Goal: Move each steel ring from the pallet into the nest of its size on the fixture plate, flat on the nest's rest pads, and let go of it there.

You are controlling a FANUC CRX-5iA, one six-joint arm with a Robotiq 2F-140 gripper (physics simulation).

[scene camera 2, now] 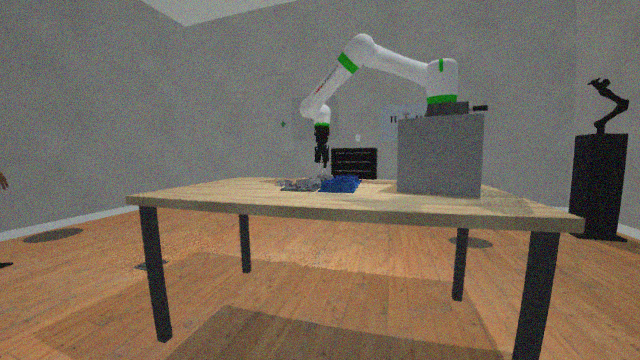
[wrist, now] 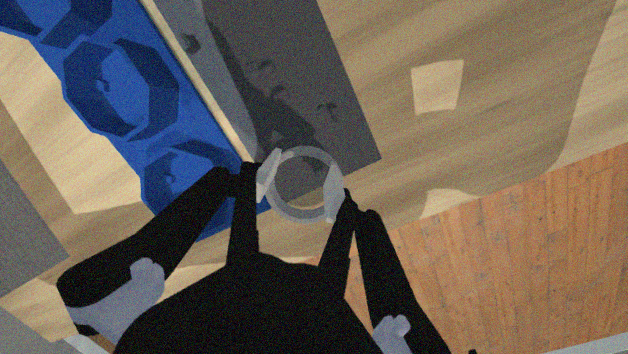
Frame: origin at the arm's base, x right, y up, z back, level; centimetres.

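Seen in the pictures: gripper, fingertip midpoint: (scene camera 2: 321, 173) (wrist: 303, 168); arm's base, origin of the base link: (scene camera 2: 441, 117).
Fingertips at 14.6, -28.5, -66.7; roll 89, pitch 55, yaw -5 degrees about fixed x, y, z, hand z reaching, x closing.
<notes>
Offsets run from my fingertips to a thing's top centre, as dx, dy, dz. "spot": to the spot under its first point. Level surfaces: height alone.
In the wrist view a small steel ring @[spot: +7.0, -1.8, +3.3] (wrist: 298, 215) lies at the near end of the grey pallet @[-18.5, -3.6, +1.9] (wrist: 281, 53), by its corner. My gripper (wrist: 303, 168) (scene camera 2: 321, 161) is open, with one finger pad on each side of the ring and nothing gripped. In the scene view it hangs a short way above the pallet @[spot: -33.0, -2.7, +1.7] (scene camera 2: 297, 184). The blue fixture plate (wrist: 199, 123) (scene camera 2: 340, 184) lies right beside the pallet. Its octagonal nests show empty: a large one (wrist: 120, 86) and a smaller one (wrist: 175, 175) partly hidden by my left finger.
The wooden table @[dy -4.8] (scene camera 2: 358, 206) carries the grey pedestal (scene camera 2: 441, 154) of the arm to the right of the plates. The table edge and the wooden floor (wrist: 527, 246) are close behind the ring. A black stand (scene camera 2: 599, 183) is at the far right, and a black cabinet (scene camera 2: 353, 161) stands at the back.
</notes>
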